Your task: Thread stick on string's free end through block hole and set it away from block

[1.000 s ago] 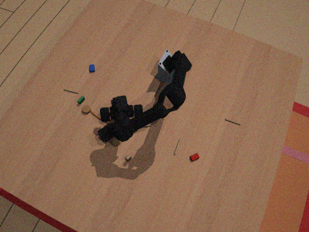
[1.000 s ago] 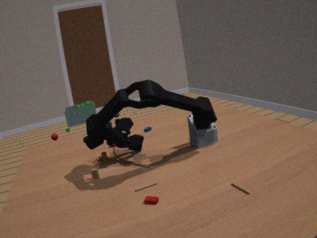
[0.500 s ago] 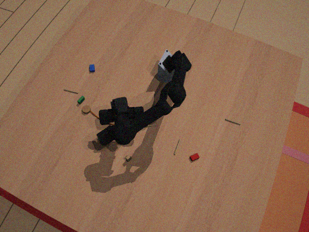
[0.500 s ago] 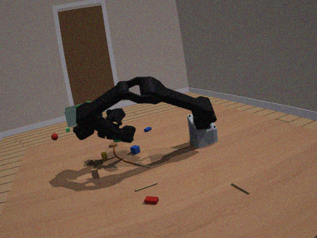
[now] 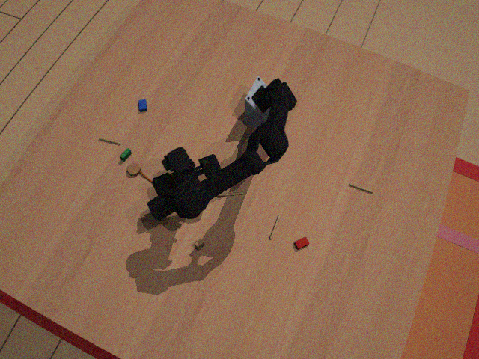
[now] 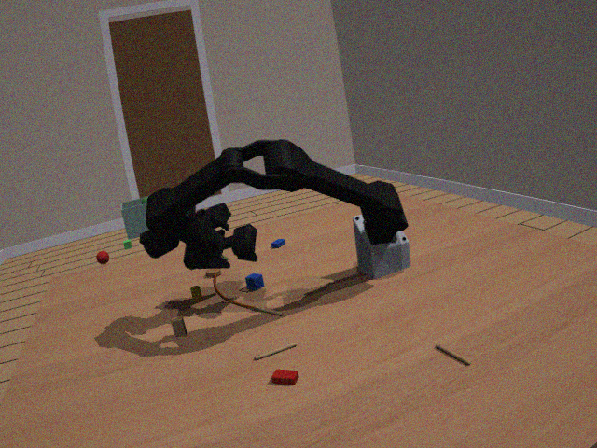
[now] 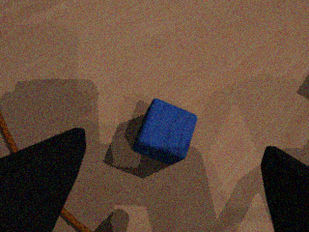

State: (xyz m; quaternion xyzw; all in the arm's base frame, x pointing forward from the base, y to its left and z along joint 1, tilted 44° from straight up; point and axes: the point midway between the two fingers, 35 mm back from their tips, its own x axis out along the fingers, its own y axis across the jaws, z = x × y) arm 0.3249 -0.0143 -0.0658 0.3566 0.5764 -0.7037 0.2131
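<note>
My gripper tip is now 120 mm to the right of the thin wooden stick, 70 mm above it and 10 mm past it. From my gripper tip the other things lie so: yellow cylinder (120 mm ahead, 50 mm below, 20 mm to the right); then green block (210 mm to the right, 60 mm below, 40 mm ahead); then round wooden button (160 mm to the right, 70 mm ahead, 60 mm below).
</note>
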